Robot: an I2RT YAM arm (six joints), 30 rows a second.
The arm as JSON. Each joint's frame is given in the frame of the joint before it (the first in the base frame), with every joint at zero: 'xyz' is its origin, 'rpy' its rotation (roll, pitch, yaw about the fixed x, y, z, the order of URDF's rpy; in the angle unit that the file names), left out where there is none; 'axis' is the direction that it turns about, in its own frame. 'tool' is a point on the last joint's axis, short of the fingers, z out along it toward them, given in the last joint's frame.
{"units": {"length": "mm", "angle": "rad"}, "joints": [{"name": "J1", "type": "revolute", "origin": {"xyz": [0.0, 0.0, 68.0]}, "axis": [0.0, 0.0, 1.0]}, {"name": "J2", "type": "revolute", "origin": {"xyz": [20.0, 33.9, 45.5], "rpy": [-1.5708, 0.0, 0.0]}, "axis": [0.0, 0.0, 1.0]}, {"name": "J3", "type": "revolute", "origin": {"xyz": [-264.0, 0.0, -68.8], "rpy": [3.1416, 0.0, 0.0]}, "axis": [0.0, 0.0, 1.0]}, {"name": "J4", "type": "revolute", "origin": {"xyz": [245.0, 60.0, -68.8]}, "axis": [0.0, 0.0, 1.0]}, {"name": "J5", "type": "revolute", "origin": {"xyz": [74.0, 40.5, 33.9], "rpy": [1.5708, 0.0, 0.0]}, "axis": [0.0, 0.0, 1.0]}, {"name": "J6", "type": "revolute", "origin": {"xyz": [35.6, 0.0, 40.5], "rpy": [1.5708, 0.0, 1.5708]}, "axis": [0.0, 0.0, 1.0]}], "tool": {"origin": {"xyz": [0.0, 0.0, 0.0], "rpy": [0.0, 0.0, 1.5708]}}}
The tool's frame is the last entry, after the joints.
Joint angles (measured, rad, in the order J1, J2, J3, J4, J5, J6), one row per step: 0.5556 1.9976 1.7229 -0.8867 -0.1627 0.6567; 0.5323 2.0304 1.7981 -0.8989 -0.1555 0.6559; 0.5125 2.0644 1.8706 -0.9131 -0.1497 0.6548; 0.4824 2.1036 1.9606 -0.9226 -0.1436 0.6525; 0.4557 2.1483 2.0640 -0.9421 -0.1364 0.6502; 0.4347 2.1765 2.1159 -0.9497 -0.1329 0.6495; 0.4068 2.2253 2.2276 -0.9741 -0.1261 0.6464; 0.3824 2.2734 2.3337 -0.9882 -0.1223 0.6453; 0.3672 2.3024 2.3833 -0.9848 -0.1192 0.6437; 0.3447 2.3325 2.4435 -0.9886 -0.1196 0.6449; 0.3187 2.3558 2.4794 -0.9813 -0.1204 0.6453; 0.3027 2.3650 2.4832 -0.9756 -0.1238 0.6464; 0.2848 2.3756 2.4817 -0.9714 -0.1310 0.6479; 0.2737 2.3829 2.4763 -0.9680 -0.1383 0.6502; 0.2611 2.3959 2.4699 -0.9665 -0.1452 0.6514; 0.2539 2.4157 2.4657 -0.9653 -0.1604 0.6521; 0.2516 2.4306 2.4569 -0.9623 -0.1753 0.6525
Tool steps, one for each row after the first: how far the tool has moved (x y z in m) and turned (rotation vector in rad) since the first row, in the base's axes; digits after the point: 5 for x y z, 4 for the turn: 0.01483 -0.00304 0.00830 0.0098 -0.0295 -0.0255; 0.02814 -0.00569 0.01502 0.0171 -0.0536 -0.0469; 0.04551 -0.01198 0.02479 0.0314 -0.0932 -0.0779; 0.06194 -0.01782 0.03537 0.0428 -0.1318 -0.1061; 0.07240 -0.02398 0.03802 0.0462 -0.1481 -0.1283; 0.08780 -0.03208 0.04822 0.0557 -0.1867 -0.1571; 0.10169 -0.03945 0.05713 0.0700 -0.2284 -0.1829; 0.11040 -0.04431 0.05863 0.0761 -0.2522 -0.1986; 0.11967 -0.05300 0.06221 0.0857 -0.2763 -0.2221; 0.12877 -0.06390 0.06230 0.0914 -0.2951 -0.2480; 0.13342 -0.07093 0.05933 0.0923 -0.2946 -0.2630; 0.13834 -0.07885 0.05392 0.0927 -0.2853 -0.2782; 0.14144 -0.08369 0.04888 0.0941 -0.2741 -0.2873; 0.14546 -0.08915 0.04052 0.0912 -0.2555 -0.2973; 0.14951 -0.09143 0.02939 0.0936 -0.2294 -0.2974; 0.15200 -0.09150 0.01940 0.0973 -0.2052 -0.2928
